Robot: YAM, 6 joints.
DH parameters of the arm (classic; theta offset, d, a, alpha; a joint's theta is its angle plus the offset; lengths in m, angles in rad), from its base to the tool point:
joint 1: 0 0.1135 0.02 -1.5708
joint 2: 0 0 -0.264 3.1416
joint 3: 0.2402 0 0.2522 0
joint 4: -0.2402 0 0.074 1.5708
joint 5: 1.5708 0 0 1.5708
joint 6: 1.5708 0.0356 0 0
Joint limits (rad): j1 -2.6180..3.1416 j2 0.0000..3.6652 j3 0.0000..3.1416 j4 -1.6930..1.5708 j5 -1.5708..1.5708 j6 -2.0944..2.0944
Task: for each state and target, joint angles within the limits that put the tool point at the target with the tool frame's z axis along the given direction. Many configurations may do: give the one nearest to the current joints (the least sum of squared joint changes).
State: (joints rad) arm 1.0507 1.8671 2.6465 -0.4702 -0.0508 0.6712
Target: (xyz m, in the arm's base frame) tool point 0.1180 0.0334 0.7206 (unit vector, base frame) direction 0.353 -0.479 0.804
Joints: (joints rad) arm 0.4463 1.8567 3.1386 0.1508 0.6240 0.6712
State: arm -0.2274 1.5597 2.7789 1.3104 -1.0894 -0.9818
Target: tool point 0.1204 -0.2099 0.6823 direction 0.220 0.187 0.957
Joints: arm -1.0915 1.9565 2.7468 0.8477 -0.2854 -0.9818
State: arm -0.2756 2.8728 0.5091 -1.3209 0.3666 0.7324
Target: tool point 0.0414 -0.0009 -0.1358 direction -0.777 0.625 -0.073
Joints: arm -0.3234 3.2496 0.8698 -0.6839 -0.3530 0.7324
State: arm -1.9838 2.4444 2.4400 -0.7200 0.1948 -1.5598
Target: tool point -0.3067 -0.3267 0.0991 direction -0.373 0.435 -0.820
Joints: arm -2.2796 2.4337 1.8568 -1.1001 0.6018 -1.5598
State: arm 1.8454 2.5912 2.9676 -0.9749 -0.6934 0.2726
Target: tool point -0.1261 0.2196 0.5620 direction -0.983 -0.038 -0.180
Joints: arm 1.9619 1.9820 3.1207 -1.6261 -1.1763 0.2726
